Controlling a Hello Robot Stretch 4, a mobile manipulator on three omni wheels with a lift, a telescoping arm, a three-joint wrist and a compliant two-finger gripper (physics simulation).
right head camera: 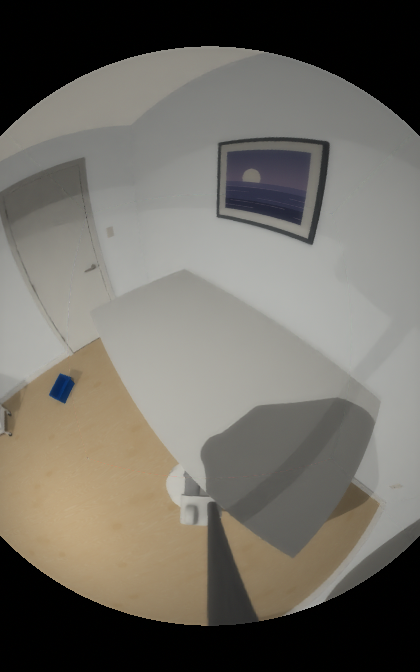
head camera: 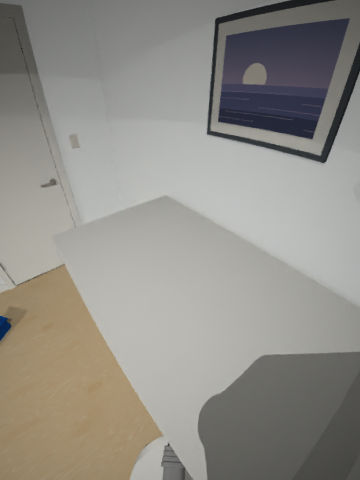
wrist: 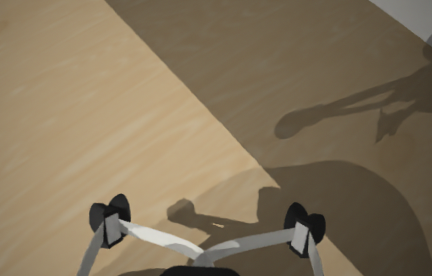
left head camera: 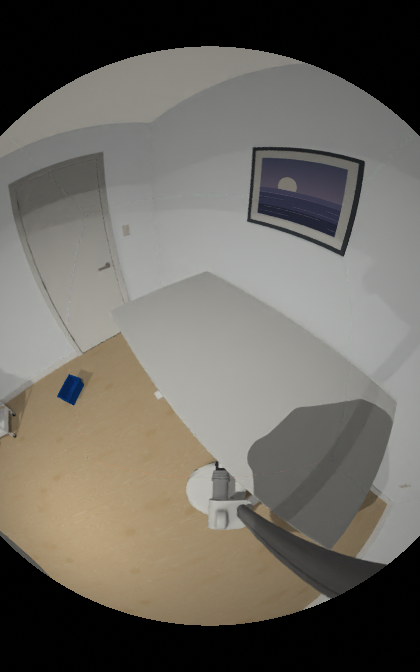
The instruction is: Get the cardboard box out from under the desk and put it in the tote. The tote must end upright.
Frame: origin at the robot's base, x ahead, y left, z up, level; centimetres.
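Where they show: gripper, fingertip midpoint: (wrist: 207, 216).
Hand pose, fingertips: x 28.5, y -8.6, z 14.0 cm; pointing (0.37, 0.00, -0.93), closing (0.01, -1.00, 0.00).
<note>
After its pixels a point has its place.
The cardboard box does not show in these views. The desk (head camera: 190, 300) @[y -3.2, x 51.8, z 92.3 cm] (left head camera: 235, 350) (right head camera: 200, 340) has a wide grey top that hides the floor beneath it. The blue tote (head camera: 4, 327) @[y 146.2, x 73.5, z 2.9 cm] (left head camera: 70, 389) (right head camera: 62, 388) stands upright on the floor at the left, its open top facing up; the head camera shows part of it at the left edge. My gripper (wrist: 207, 216) @[y -8.6, x 28.5, z 14.0 cm] is open in the wrist view, its two dark fingertips wide apart above the wooden floor, with no object between them. In the head views the gripper is hidden below the desk top.
My white round base (head camera: 147, 462) @[y 12.9, x 7.4, z 18.6 cm] (left head camera: 199, 487) (right head camera: 175, 486) is beside the desk's front edge. A white desk foot (left head camera: 159, 395) pokes out at that edge. A white wheeled piece (left head camera: 4, 420) (right head camera: 3, 420) stands at the far left. Walls and a door (left head camera: 70, 260) lie behind.
</note>
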